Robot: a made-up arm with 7 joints. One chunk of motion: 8 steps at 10 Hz.
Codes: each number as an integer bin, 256 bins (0 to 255) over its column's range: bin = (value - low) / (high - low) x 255, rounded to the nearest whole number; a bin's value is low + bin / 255 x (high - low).
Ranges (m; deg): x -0.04..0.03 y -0.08..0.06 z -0.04..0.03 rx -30..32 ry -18..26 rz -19..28
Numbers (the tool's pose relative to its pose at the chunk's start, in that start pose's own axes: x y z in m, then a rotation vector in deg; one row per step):
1: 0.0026 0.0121 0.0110 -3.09 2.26 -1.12
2: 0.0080 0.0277 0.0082 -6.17 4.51 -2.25
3: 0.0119 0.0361 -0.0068 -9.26 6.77 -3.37
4: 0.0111 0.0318 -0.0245 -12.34 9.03 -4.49
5: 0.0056 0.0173 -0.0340 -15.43 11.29 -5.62
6: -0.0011 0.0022 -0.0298 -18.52 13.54 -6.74
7: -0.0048 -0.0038 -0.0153 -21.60 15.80 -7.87
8: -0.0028 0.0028 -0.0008 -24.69 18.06 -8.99
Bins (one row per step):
1: 155 168 186 111 117 97
2: 175 196 176 98 130 91
3: 189 211 121 85 144 85
4: 186 204 56 73 157 79
5: 166 177 22 60 170 73
6: 142 150 37 47 183 67
7: 128 139 90 35 196 60
8: 136 151 143 22 209 54

